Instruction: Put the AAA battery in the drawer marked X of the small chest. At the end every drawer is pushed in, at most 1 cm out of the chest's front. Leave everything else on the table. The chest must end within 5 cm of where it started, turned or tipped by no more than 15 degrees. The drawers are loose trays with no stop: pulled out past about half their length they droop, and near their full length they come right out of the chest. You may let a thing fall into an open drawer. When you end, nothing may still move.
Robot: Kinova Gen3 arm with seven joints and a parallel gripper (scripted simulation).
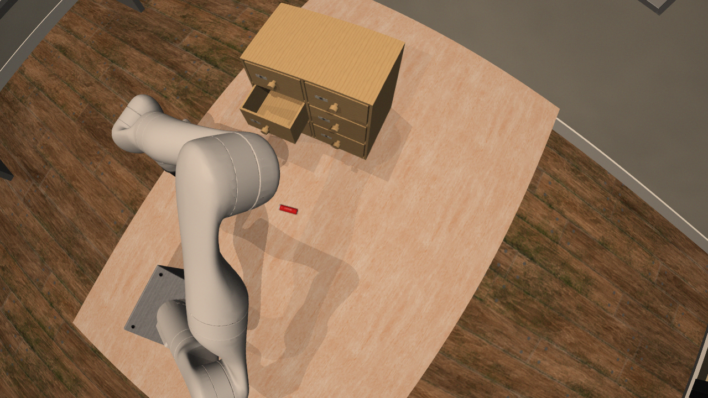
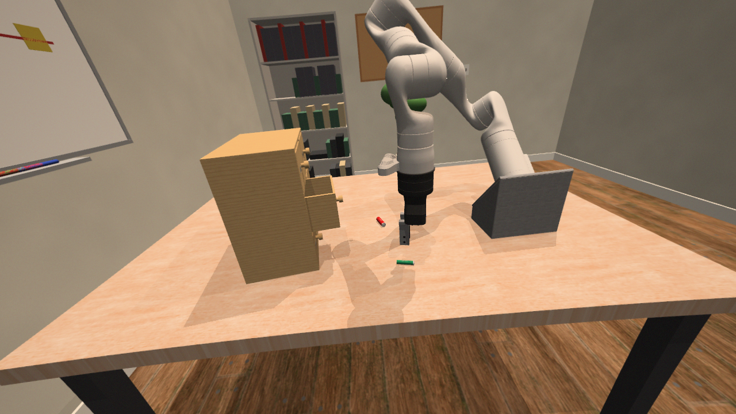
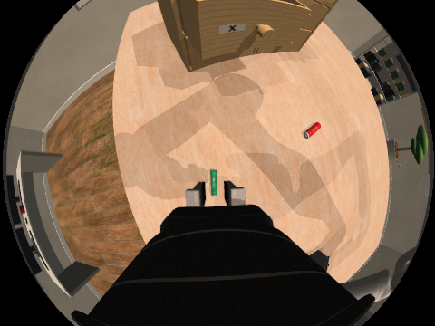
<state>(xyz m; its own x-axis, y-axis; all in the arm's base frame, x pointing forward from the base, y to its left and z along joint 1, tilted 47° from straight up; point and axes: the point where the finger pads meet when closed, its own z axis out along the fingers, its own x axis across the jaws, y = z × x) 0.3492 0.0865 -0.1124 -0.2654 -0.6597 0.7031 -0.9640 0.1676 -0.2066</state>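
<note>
The green AAA battery is 80 mm below my hand. From my hand the other things lie so: red battery (40 mm ahead, 220 mm to the right, 80 mm below).
</note>
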